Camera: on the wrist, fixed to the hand. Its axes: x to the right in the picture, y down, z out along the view.
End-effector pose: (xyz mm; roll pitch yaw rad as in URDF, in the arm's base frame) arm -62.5 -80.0 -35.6 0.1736 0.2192 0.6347
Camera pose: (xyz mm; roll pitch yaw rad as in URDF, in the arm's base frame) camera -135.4 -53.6 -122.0 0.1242 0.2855 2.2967
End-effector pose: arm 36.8 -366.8 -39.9 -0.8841 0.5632 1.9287
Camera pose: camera 109.6 -418.7 -113.9 1.1444 0.9494 -1.5875
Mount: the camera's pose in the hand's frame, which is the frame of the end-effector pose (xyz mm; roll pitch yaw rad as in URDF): -23.2 47.3 -103.4 -0.0995 0.4718 1.5978
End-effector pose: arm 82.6 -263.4 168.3 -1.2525 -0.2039 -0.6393
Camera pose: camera 27.2 -326.1 87.9 -2.3792 1.3350 -1.3535
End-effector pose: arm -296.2 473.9 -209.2 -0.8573 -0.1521 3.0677
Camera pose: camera -285.5 520.5 -315.0 -0.6092 1.2984 -2.1207
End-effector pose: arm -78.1 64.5 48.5 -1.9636 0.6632 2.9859
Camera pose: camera -39.9 173.5 59.5 2.2215 0.5194 0.9124
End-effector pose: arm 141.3 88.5 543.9 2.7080 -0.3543 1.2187
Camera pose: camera 119.7 31.2 642.5 -2.6914 -0.8174 -0.7986
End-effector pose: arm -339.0 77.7 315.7 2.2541 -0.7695 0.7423
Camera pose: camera -437.6 55.6 372.8 -1.8910 -0.7551 -2.1072
